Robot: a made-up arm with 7 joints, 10 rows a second.
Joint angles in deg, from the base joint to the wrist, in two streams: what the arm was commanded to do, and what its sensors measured. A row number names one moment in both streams.
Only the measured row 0 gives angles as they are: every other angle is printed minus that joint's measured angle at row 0.
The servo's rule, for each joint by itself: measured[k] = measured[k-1] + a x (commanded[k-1-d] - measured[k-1]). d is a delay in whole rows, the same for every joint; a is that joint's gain. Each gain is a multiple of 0.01, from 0.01 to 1. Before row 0 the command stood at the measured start. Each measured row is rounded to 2 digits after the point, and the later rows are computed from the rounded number. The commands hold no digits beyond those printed.
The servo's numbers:
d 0
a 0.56 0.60 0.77 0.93 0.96 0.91 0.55
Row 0, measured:
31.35, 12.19, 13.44, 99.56, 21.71, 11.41, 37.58
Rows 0 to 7, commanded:
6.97, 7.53, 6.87, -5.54, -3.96, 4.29, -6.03
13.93, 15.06, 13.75, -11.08, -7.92, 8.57, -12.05
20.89, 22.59, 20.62, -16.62, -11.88, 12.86, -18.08
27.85, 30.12, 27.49, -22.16, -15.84, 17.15, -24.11
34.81, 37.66, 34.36, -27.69, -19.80, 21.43, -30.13
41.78, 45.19, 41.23, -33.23, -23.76, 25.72, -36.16
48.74, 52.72, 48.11, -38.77, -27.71, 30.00, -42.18
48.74, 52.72, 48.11, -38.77, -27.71, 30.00, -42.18
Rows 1 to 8, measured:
3.90, 4.52, 5.29, -5.15, -3.80, 3.90, -3.32
9.52, 10.84, 11.80, -10.66, -7.76, 8.15, -8.12
15.89, 17.89, 18.59, -16.20, -11.72, 12.44, -13.60
22.59, 25.23, 25.44, -21.74, -15.68, 16.73, -19.38
29.43, 32.69, 32.31, -27.27, -19.64, 21.01, -25.29
36.35, 40.19, 39.18, -32.81, -23.60, 25.30, -31.27
43.29, 47.71, 46.06, -38.35, -27.55, 29.58, -37.27
46.34, 50.72, 47.64, -38.74, -27.70, 29.96, -39.97

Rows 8 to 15, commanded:
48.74, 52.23, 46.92, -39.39, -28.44, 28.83, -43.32
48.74, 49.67, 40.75, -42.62, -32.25, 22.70, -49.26
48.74, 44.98, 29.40, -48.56, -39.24, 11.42, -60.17
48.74, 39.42, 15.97, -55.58, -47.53, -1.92, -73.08
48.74, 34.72, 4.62, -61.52, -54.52, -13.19, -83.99
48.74, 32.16, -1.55, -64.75, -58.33, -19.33, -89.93
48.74, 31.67, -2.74, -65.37, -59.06, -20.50, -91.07
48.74, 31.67, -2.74, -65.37, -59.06, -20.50, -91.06
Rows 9 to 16, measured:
47.68, 51.63, 47.09, -39.34, -28.41, 28.93, -41.81
48.27, 50.45, 42.21, -42.39, -32.10, 23.26, -45.91
48.53, 47.17, 32.35, -48.13, -38.95, 12.49, -53.75
48.65, 42.52, 19.74, -55.06, -47.19, -0.62, -64.38
48.70, 37.84, 8.10, -61.07, -54.23, -12.06, -75.17
48.72, 34.43, 0.67, -64.49, -58.17, -18.68, -83.29
48.73, 32.77, -1.96, -65.31, -59.02, -20.34, -87.57
48.74, 32.11, -2.56, -65.37, -59.06, -20.49, -89.49

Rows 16 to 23, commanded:
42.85, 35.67, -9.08, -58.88, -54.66, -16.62, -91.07
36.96, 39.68, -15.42, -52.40, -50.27, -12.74, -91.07
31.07, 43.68, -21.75, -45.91, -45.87, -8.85, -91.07
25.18, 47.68, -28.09, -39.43, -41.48, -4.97, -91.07
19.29, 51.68, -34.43, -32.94, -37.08, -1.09, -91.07
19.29, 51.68, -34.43, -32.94, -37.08, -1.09, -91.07
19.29, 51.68, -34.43, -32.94, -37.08, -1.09, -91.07
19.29, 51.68, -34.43, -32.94, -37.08, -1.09, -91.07
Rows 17 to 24, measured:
45.44, 34.25, -7.58, -59.33, -54.84, -16.97, -90.36
40.69, 37.51, -13.62, -52.89, -50.45, -13.12, -90.75
35.30, 41.21, -19.88, -46.40, -46.05, -9.23, -90.93
29.63, 45.09, -26.20, -39.92, -41.66, -5.35, -91.01
23.84, 49.04, -32.54, -33.43, -37.26, -1.47, -91.04
21.29, 50.62, -34.00, -32.97, -37.09, -1.12, -91.06
20.17, 51.26, -34.33, -32.94, -37.08, -1.09, -91.07
19.68, 51.51, -34.41, -32.94, -37.08, -1.09, -91.07

